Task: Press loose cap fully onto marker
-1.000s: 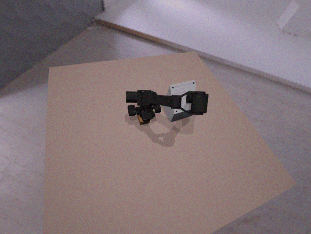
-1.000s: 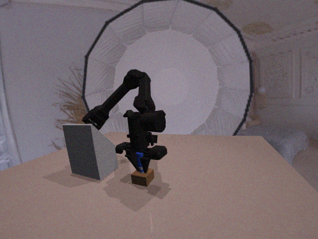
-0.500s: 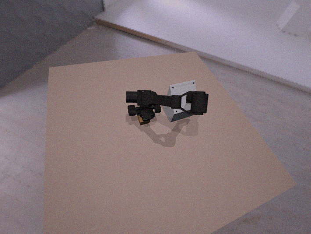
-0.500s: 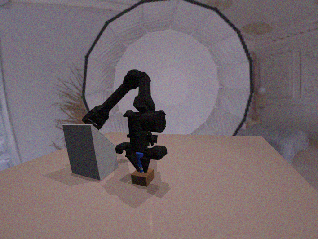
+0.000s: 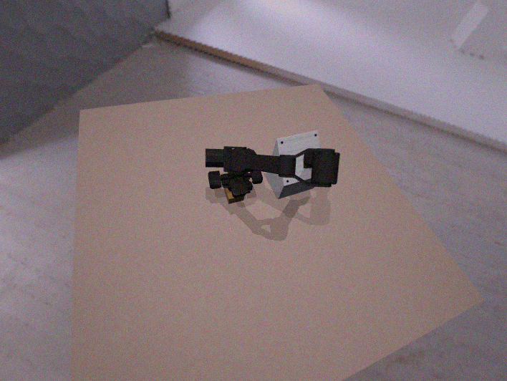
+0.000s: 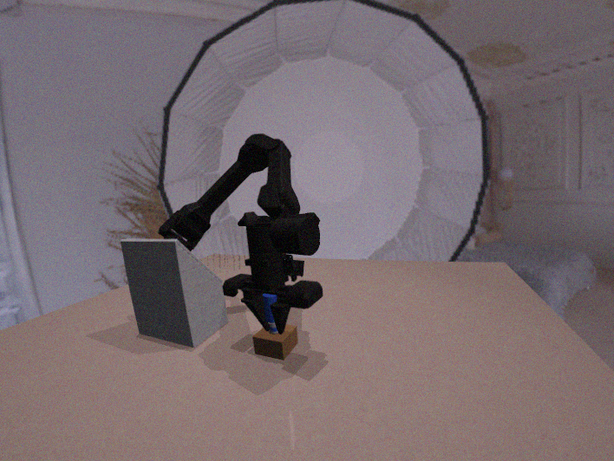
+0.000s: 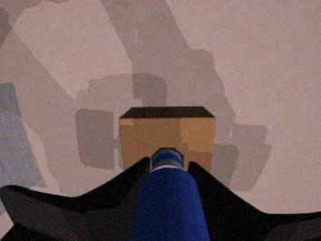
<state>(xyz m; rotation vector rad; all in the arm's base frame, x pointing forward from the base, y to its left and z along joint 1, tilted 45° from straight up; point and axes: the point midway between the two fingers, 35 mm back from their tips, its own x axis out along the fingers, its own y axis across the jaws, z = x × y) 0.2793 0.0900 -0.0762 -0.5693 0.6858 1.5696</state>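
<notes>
Right now my gripper tip is 20 mm above the brown holder block. Also, from my gripper tip: blue cap (50 mm above).
</notes>
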